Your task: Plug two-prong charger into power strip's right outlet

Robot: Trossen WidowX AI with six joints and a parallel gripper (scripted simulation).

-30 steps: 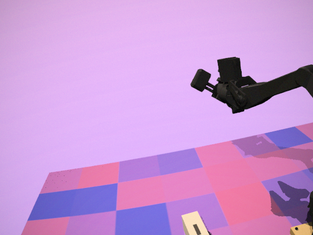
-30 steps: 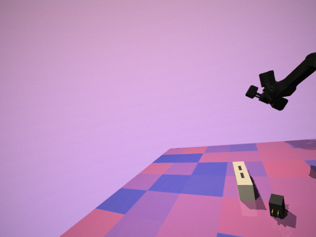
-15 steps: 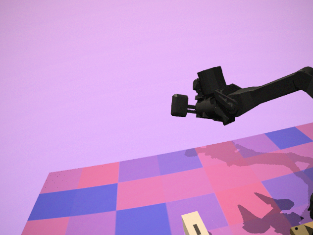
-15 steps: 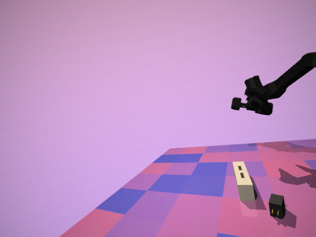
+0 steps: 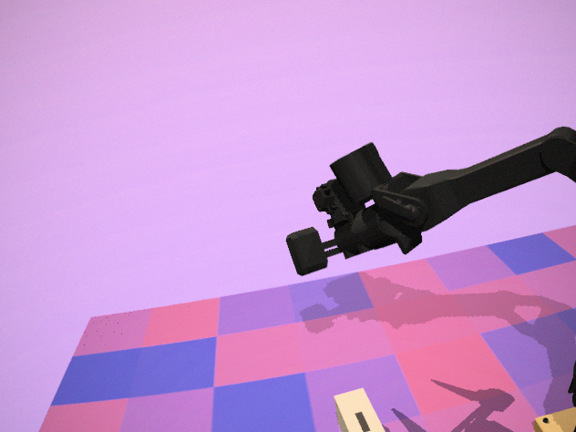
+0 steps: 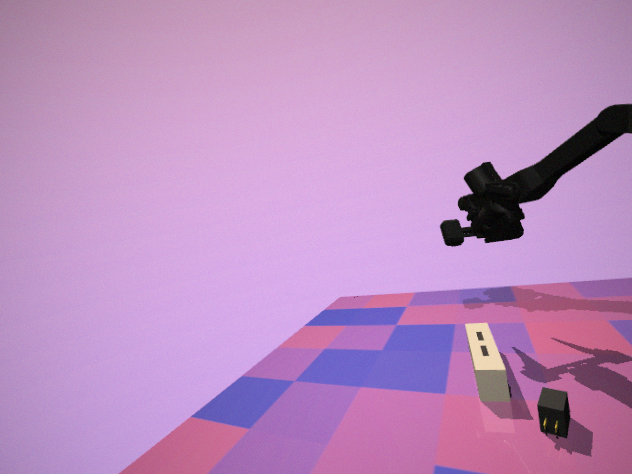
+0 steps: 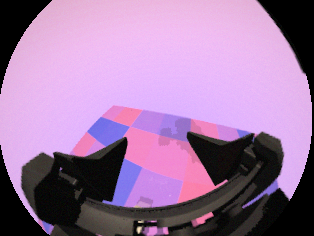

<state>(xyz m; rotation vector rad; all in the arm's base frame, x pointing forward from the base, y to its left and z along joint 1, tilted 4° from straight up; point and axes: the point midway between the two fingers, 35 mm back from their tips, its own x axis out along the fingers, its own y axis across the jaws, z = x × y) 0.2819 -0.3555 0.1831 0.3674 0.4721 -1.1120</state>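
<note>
Right now the charger is 44 cm to the left of my gripper tip, 19 cm below it and 7 cm behind it.
</note>
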